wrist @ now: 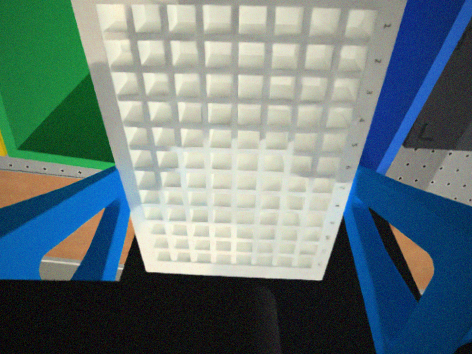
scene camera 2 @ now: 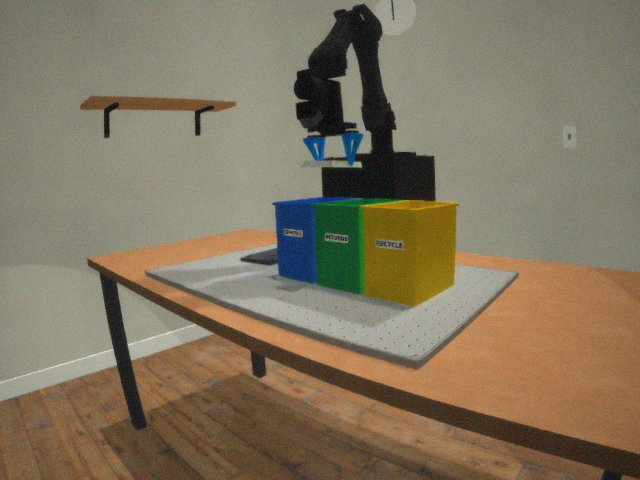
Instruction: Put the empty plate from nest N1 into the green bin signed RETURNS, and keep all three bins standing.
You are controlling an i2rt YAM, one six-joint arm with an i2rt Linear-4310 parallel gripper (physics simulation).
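Places are measured from the arm's base along level axes (x ahead, y left, z up), in millimetres.
Pixels of known places: gripper, fingertip midpoint: (wrist: 236, 176); arm's base, link origin: (scene camera 2: 382, 156).
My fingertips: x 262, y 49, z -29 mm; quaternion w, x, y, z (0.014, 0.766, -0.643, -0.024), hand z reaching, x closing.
Note:
For each thing: its top centre in the pictures, then the offset to it from my fingertips. "spot": a spot on its surface instead. Level surfaces: height alone.
- white plate, top centre: (wrist: 234, 177) (scene camera 2: 332, 160) dx +11, dy +2, dz +14 mm
- green bin, top centre: (wrist: 87, 40) (scene camera 2: 361, 201) dx +14, dy +86, dz -81 mm
- blue bin, top centre: (wrist: 323, 79) (scene camera 2: 318, 200) dx +15, dy -46, dz -81 mm
- yellow bin, top centre: (scene camera 2: 412, 204) dx +13, dy +219, dz -81 mm
- grey perforated board, surface height: dz -259 mm
- wooden table, surface height: dz -274 mm
- dark flat pad, surface spot: (wrist: 442, 100) spot: dx -44, dy -244, dz -249 mm
The white plate (scene camera 2: 330, 164) (wrist: 245, 135) has a grid of square empty wells and numbered rows. My gripper (scene camera 2: 335, 162) (wrist: 236, 176) is shut on it, a blue finger at each long side, and holds it about level above the height of the bin rims. The green bin (scene camera 2: 338, 258) (wrist: 45, 65), signed RETURNS, stands upright between the blue bin (scene camera 2: 295, 255) (wrist: 405, 65) and the yellow bin (scene camera 2: 408, 268), signed RECYCLE. In the wrist view the green bin's opening shows left of the plate and the blue bin right; the plate hides the part between.
The three upright bins stand side by side on a grey perforated board (scene camera 2: 206, 279) on the wooden table (scene camera 2: 542, 335). A dark flat pad (scene camera 2: 261, 256) (wrist: 442, 100) lies beside the blue bin. The arm's black base (scene camera 2: 413, 178) stands behind the bins.

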